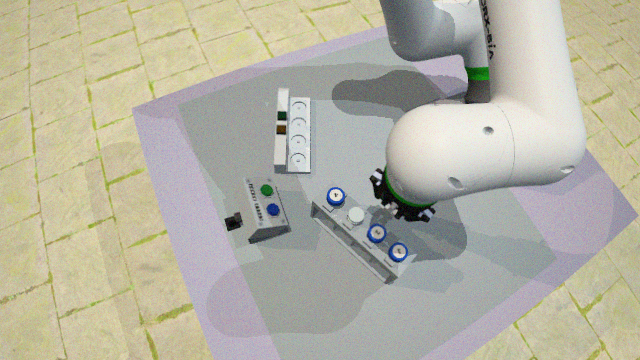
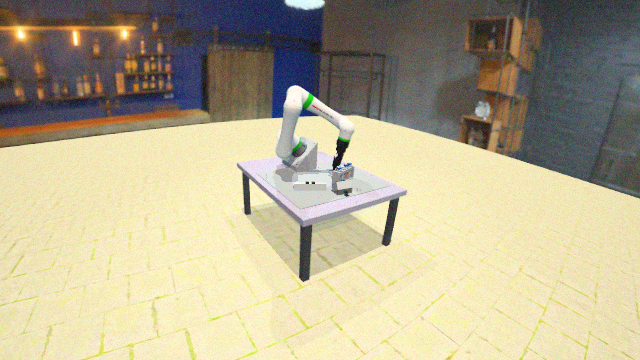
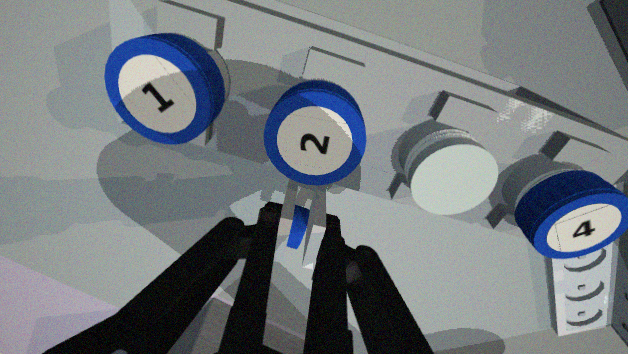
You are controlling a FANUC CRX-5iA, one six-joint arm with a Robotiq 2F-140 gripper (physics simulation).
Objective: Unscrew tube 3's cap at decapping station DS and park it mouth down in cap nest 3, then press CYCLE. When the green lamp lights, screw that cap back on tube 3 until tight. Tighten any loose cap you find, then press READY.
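Places are measured from the arm's base along level axes (x left, y ahead, z down), in millimetres.
Pixels of known places: gripper, fingertip midpoint: point(image 1: 389, 211) point(image 3: 303, 196); arm's base, link origin: point(image 2: 299, 150).
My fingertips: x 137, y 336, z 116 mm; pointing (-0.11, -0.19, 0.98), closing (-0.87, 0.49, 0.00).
For each thing: its middle in the pictures, then the offset to it from my fingertips. "spot": a spot on its surface instead.
- small blue cap, body centre: point(image 3: 294, 226) dz -13, dx -10, dy -20 mm
- blue cap marked 2, body centre: point(image 3: 315, 134) point(image 1: 376, 233) dz -94, dx +54, dy +82 mm
- decapping rack, body centre: point(image 3: 367, 102) point(image 1: 360, 233) point(image 2: 343, 173) dz -32, dx +30, dy +93 mm
- Tube 3, body centre: point(image 3: 416, 123) point(image 1: 351, 223) dz -43, dx +7, dy +104 mm
- Blue caps marked 1, body centre: point(image 3: 168, 90) point(image 1: 398, 252) dz -94, dx +101, dy +59 mm
- white cap nest strip, surface spot: point(image 3: 561, 320) point(image 1: 308, 108) spot: dz +9, dx -329, dy +71 mm
- sloped button panel, body centre: point(image 1: 260, 207) point(image 2: 341, 185) dz -22, dx -98, dy +267 mm
- green button, body centre: point(image 1: 266, 190) dz -44, dx -120, dy +245 mm
- blue button, body centre: point(image 1: 272, 210) dz -44, dx -75, dy +245 mm
- small black part, surface spot: point(image 1: 233, 221) spot: dz +9, dx -98, dy +331 mm
- amber, body centre: point(image 1: 281, 128) dz -34, dx -263, dy +165 mm
My gripper point(image 1: 386, 212) point(image 2: 335, 167) point(image 3: 303, 196) is shut on a small blue cap point(image 3: 298, 227), which is edge-on between the finger pads. The fingertips are close beside the blue cap marked 2 point(image 1: 376, 233) point(image 3: 315, 140). The decapping rack point(image 1: 342, 220) point(image 3: 385, 75) holds tubes in a row. Tube 3 point(image 1: 356, 216) point(image 3: 454, 179) has a pale, uncapped top. Blue caps marked 1 point(image 1: 398, 252) point(image 3: 157, 93) and 4 point(image 1: 335, 196) point(image 3: 584, 230) sit on their tubes. Cap tightness cannot be told. The white cap nest strip point(image 1: 306, 115) point(image 3: 561, 320) has empty round nests.
The sloped button panel point(image 1: 257, 202) carries a green button point(image 1: 266, 190) and a blue button point(image 1: 272, 209). A small black part point(image 1: 233, 221) is beside it. Dark green point(image 1: 282, 115) and amber point(image 1: 281, 129) lamps sit on the strip behind the nests; the green one looks unlit.
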